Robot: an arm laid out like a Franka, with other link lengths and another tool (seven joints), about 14 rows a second.
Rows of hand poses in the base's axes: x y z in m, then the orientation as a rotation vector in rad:
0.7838 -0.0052 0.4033 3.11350 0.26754 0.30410
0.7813 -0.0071 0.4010 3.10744 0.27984 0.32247
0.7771 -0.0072 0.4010 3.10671 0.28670 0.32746
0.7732 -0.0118 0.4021 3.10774 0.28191 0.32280
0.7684 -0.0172 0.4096 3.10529 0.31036 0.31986
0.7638 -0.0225 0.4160 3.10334 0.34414 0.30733
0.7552 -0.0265 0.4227 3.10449 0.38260 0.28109
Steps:
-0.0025 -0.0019 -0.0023 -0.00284 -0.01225 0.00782
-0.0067 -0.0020 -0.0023 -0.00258 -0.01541 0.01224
-0.0106 -0.0066 -0.0012 -0.00244 -0.01239 0.00916
-0.0154 -0.0120 0.0063 -0.00439 -0.01067 0.02727
-0.0200 -0.0173 0.0127 -0.00682 -0.00282 0.04876
-0.0286 -0.0213 0.0194 -0.00751 0.01412 0.07324

